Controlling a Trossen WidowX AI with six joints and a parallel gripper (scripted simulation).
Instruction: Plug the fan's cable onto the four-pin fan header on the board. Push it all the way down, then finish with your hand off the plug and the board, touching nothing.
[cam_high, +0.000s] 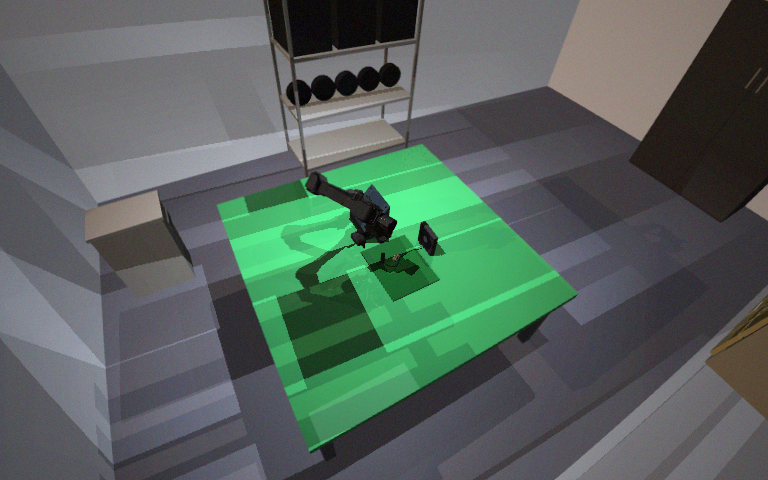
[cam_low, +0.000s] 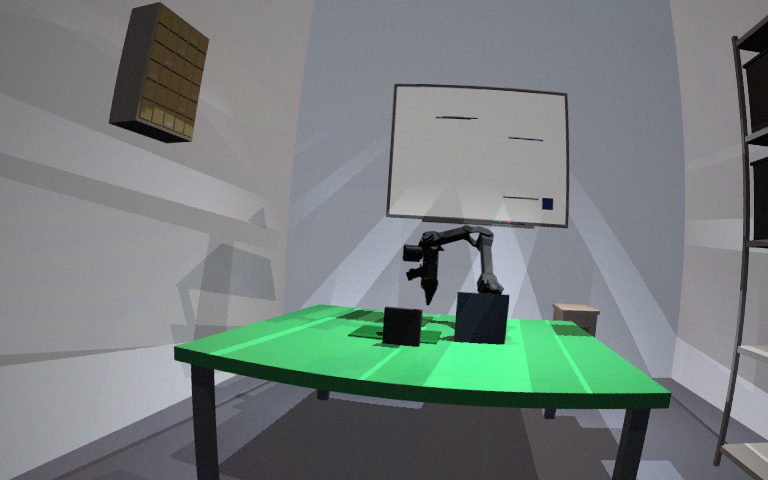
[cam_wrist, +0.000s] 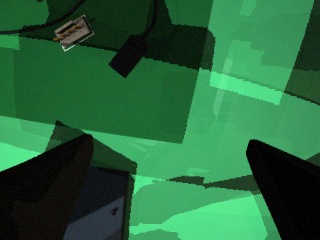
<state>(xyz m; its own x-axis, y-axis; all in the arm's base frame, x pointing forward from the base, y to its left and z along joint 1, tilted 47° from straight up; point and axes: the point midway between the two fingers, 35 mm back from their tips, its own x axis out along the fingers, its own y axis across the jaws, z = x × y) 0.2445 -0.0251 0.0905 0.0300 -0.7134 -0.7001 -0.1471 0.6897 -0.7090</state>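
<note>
Right now the fan plug is 30 mm ahead of my gripper tip, 40 mm to the left of it and 90 mm below it. Also, from my gripper tip: dark green board 90 mm ahead, 100 mm to the left, 120 mm below; then black fan 40 mm ahead, 260 mm to the left, 50 mm below.
</note>
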